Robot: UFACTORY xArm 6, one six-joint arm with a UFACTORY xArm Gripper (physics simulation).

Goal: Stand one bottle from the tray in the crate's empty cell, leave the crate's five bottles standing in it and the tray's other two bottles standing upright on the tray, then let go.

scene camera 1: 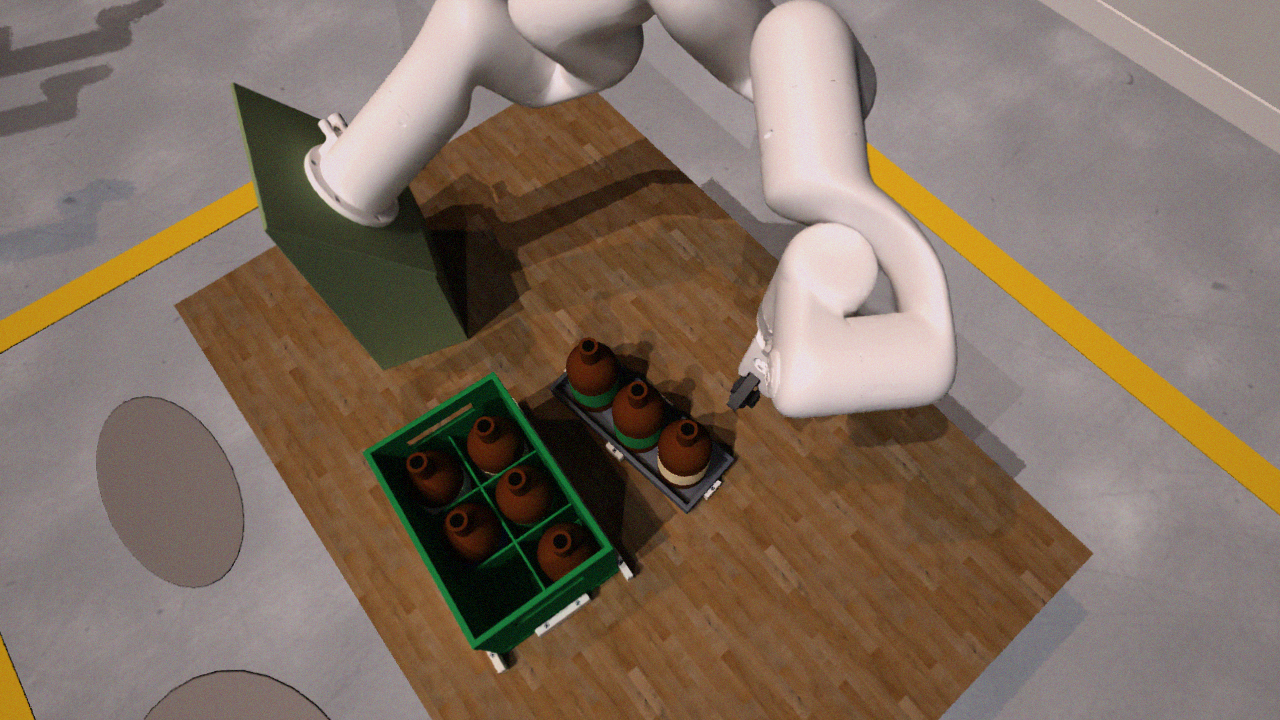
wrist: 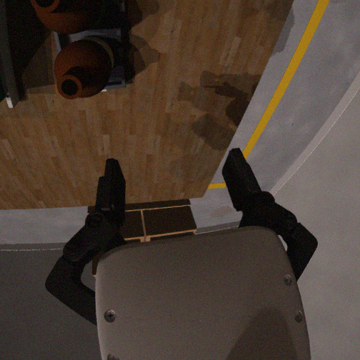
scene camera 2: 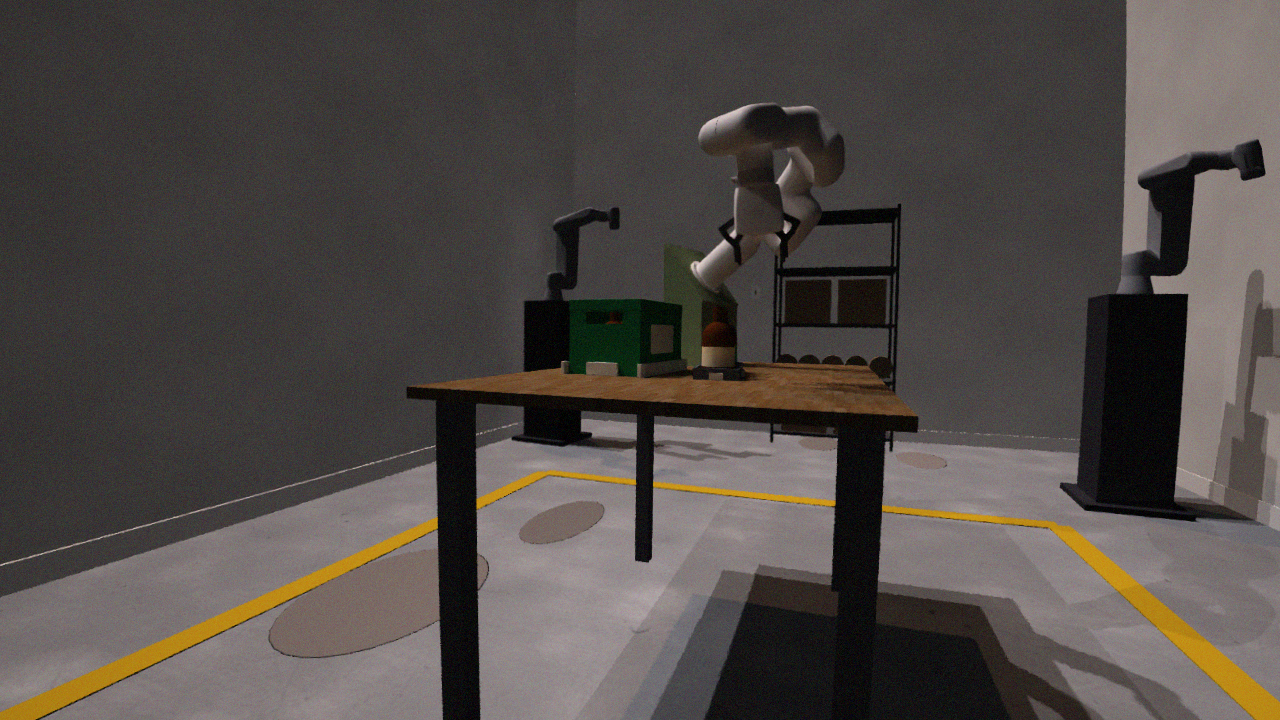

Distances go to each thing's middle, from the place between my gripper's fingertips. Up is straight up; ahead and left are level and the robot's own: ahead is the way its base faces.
Scene:
The green-label bottle [scene camera 1: 592, 368] lies 190 mm behind my hand, 170 mm below it and 140 mm to the right of it.

